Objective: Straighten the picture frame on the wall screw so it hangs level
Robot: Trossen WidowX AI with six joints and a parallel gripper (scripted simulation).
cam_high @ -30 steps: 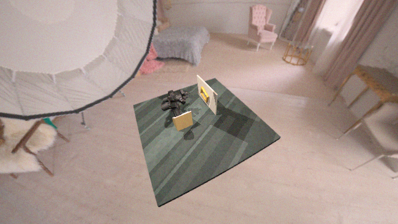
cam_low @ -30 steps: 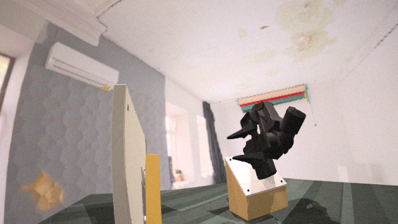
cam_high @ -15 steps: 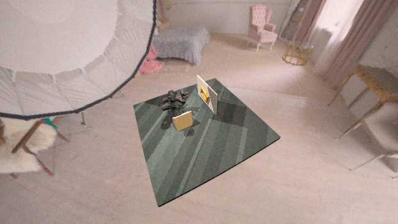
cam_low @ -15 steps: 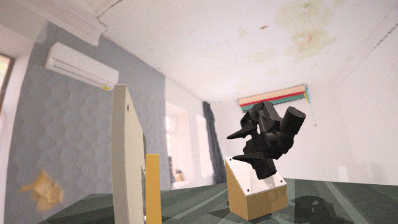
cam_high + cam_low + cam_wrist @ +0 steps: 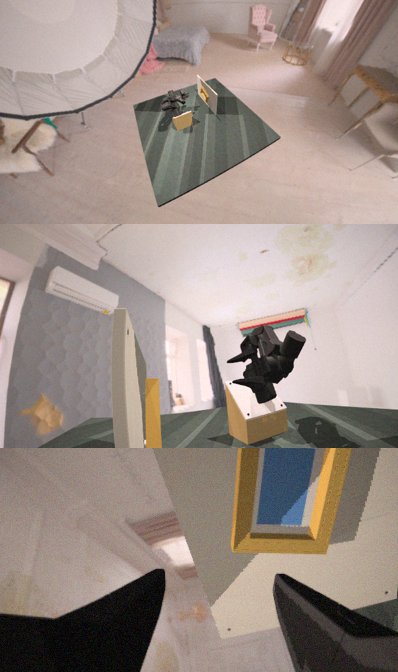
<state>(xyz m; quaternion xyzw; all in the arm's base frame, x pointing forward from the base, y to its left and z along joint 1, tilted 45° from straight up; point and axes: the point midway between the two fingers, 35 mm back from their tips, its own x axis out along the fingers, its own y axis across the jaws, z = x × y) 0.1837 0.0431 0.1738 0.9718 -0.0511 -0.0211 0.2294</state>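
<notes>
The picture frame is 200 mm ahead of my gripper tip, 90 mm below it and 10 mm to the right of it. Also, from my gripper tip: wall panel 210 mm ahead, 90 mm below, 10 mm to the right.
</notes>
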